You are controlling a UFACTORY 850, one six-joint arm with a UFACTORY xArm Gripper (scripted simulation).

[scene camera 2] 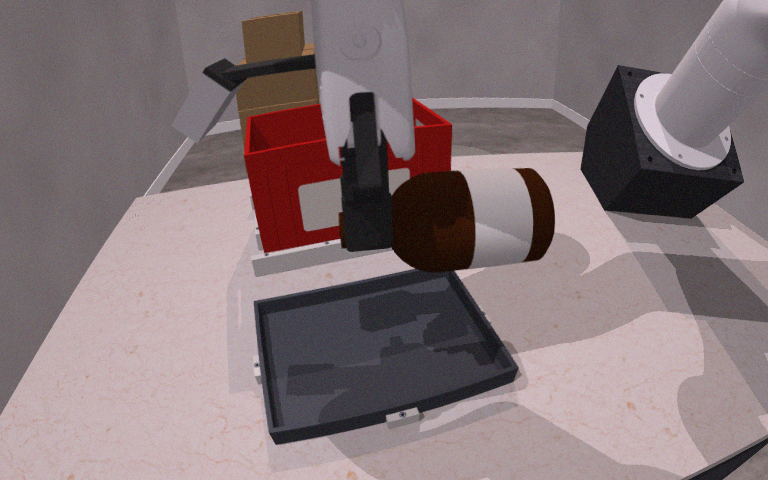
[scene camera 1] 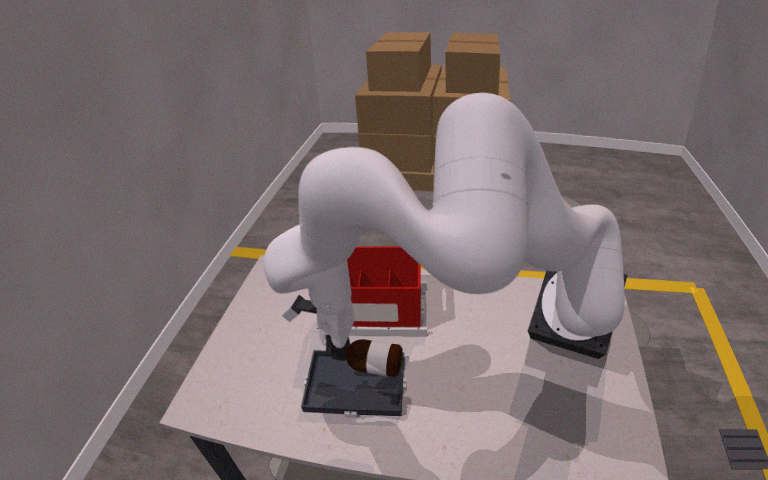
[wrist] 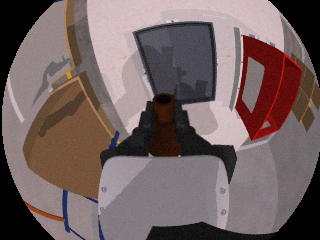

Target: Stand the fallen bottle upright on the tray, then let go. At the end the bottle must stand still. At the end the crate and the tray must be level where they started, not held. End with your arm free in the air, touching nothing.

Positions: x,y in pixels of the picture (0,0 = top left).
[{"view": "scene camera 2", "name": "gripper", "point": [367,234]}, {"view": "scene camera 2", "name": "red crate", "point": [296,190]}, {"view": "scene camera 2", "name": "brown bottle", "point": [443,221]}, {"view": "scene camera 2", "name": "tray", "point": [331,352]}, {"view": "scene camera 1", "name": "gripper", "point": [341,353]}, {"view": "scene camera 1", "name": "red crate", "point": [388,294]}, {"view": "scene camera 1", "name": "brown bottle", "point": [374,357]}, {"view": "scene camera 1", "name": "tray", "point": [332,386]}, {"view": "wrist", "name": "gripper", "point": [164,108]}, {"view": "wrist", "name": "red crate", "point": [258,101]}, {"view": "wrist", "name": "brown bottle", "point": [164,144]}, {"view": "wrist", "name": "tray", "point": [180,58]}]
